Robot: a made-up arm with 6 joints.
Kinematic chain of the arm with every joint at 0, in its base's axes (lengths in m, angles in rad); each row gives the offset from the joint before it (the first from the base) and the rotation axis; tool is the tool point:
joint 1: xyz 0 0 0.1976 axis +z
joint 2: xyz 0 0 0 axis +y
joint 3: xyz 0 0 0.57 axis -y
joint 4: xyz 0 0 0 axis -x
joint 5: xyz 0.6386 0 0 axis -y
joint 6: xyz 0 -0.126 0 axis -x
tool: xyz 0 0 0
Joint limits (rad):
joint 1: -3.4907..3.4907
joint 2: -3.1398..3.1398
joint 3: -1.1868..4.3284
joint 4: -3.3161..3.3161
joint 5: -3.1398..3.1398
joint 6: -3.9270..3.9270
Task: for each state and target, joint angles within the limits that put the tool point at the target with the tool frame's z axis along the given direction. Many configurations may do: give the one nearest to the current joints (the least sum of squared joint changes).
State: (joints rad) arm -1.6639 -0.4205 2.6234 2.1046 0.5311 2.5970
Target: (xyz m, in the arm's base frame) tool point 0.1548 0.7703 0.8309 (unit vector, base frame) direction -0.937 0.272 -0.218
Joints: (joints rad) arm -1.6636 -0.2496 2.6185 2.2872 0.1317 2.6931
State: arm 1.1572 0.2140 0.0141 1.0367 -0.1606 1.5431
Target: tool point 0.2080 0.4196 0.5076 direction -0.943 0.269 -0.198
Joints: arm 1.3293 -0.2446 -0.7484 0.6325 -0.2728 1.0809
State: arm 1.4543 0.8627 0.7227 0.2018 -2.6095 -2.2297
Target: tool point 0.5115 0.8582 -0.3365 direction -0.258 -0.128 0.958
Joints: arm 1.1479 1.6668 0.7382 0.4363 -2.0215 -3.1400
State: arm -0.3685 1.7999 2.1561 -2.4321 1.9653 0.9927
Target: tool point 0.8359 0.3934 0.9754 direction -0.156 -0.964 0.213
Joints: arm 0.3177 0.9945 1.8993 -2.6758 1.9500 1.4519
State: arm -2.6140 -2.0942 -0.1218 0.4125 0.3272 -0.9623
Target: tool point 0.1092 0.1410 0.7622 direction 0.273 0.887 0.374
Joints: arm -2.9453 -1.4145 -0.6498 0.3804 0.2510 -1.3305
